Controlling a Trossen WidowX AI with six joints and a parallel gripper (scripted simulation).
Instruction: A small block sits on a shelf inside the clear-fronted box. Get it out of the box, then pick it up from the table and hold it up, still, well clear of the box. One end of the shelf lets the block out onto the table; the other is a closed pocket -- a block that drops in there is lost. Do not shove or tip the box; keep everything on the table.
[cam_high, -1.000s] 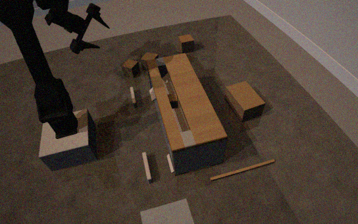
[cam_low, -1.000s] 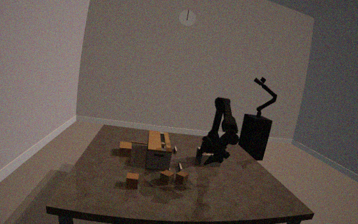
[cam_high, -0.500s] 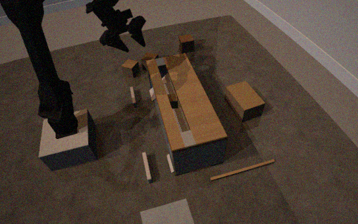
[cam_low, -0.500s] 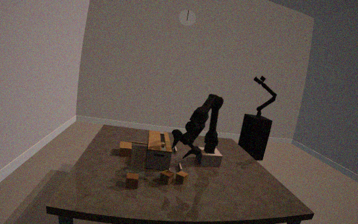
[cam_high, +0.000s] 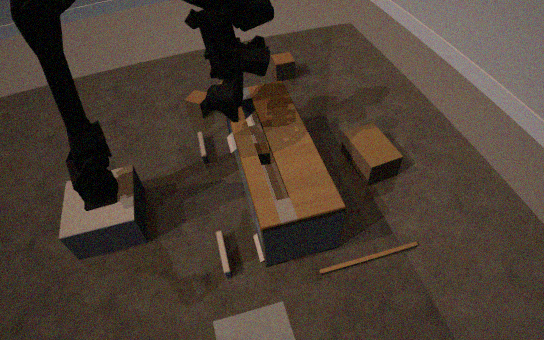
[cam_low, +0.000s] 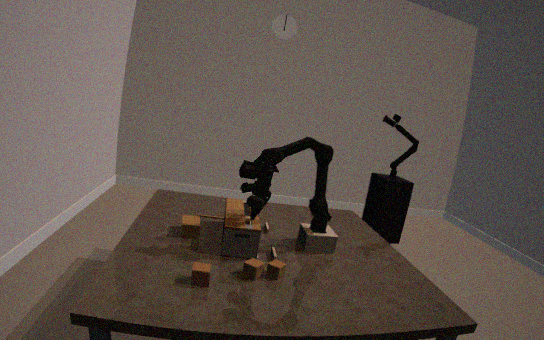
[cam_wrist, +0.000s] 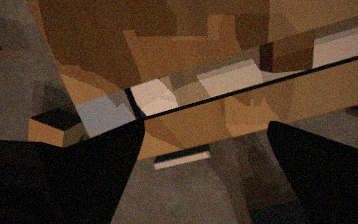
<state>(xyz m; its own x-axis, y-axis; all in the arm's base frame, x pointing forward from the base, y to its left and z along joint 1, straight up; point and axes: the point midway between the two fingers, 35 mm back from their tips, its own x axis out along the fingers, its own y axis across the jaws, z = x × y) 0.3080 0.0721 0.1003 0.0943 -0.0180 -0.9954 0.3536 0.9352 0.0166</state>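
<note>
Right now the long box is 9 cm to the right of my gripper tip, 8 cm below it and 1 cm ahead of it. Round my gripper tip: thin stick (34 cm to the right, 15 cm ahead, 14 cm below).
</note>
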